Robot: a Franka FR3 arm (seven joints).
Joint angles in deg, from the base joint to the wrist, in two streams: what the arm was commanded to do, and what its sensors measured. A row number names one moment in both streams.
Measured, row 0:
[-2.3, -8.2, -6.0, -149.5, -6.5, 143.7, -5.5]
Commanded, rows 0 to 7:
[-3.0, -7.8, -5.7, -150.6, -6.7, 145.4, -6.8]
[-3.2, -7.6, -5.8, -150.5, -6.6, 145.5, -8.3]
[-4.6, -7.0, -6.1, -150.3, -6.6, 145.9, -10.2]
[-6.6, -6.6, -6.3, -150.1, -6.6, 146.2, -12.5]
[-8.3, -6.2, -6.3, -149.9, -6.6, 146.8, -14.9]
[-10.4, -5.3, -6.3, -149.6, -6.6, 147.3, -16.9]
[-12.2, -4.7, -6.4, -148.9, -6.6, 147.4, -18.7]
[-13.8, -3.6, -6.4, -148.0, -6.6, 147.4, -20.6]
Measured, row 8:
[-8.4, -7.5, -6.4, -149.4, -6.5, 145.3, -14.5]
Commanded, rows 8 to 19:
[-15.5, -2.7, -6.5, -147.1, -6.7, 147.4, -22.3]
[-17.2, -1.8, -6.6, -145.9, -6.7, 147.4, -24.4]
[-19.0, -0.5, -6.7, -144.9, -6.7, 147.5, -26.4]
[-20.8, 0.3, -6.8, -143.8, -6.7, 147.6, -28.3]
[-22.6, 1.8, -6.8, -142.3, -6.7, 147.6, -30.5]
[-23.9, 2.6, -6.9, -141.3, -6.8, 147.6, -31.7]
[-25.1, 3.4, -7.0, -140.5, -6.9, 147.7, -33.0]
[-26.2, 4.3, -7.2, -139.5, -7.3, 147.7, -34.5]
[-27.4, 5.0, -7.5, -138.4, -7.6, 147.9, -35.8]
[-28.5, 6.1, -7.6, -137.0, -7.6, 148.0, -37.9]
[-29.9, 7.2, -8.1, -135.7, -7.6, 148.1, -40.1]
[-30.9, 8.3, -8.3, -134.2, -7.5, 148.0, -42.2]
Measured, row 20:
[-26.9, 1.9, -7.7, -139.0, -6.7, 146.6, -36.2]
